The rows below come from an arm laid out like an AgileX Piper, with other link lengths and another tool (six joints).
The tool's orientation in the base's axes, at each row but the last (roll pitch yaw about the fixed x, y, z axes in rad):
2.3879 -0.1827 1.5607
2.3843 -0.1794 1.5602
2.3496 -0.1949 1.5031
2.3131 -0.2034 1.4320
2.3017 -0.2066 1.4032
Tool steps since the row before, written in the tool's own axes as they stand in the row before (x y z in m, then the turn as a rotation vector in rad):
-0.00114 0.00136 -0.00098 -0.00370 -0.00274 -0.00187
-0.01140 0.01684 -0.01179 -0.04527 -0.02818 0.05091
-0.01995 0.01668 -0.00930 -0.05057 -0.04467 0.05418
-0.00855 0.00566 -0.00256 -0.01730 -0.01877 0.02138
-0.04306 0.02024 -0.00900 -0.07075 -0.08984 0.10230
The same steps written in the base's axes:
0.00031 -0.00142 0.00141 -0.00331 -0.00351 -0.00118
0.00398 -0.01485 0.01778 0.01413 -0.03464 -0.06353
0.00352 -0.02343 0.01419 0.00473 -0.03649 -0.07832
0.00060 -0.00974 0.00405 0.00148 -0.01155 -0.03120
-0.00104 -0.04695 0.01180 0.00905 -0.04364 -0.14682

